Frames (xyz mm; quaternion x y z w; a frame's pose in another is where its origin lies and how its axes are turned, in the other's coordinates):
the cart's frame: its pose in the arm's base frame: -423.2 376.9 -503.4 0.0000 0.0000 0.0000 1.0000
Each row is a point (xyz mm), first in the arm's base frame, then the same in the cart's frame.
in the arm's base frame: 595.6 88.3 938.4
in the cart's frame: 1018.8 -288.6 1441.8
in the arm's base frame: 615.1 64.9 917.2
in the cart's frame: 1038.3 -312.0 1420.6
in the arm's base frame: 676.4 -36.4 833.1
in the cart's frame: 1099.6 -413.3 1336.5
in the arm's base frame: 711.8 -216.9 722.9
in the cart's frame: 1135.0 -593.8 1226.3
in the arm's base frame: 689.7 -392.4 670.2
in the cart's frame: 1112.9 -769.3 1173.6
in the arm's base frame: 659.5 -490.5 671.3
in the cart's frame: 1082.7 -867.4 1174.7
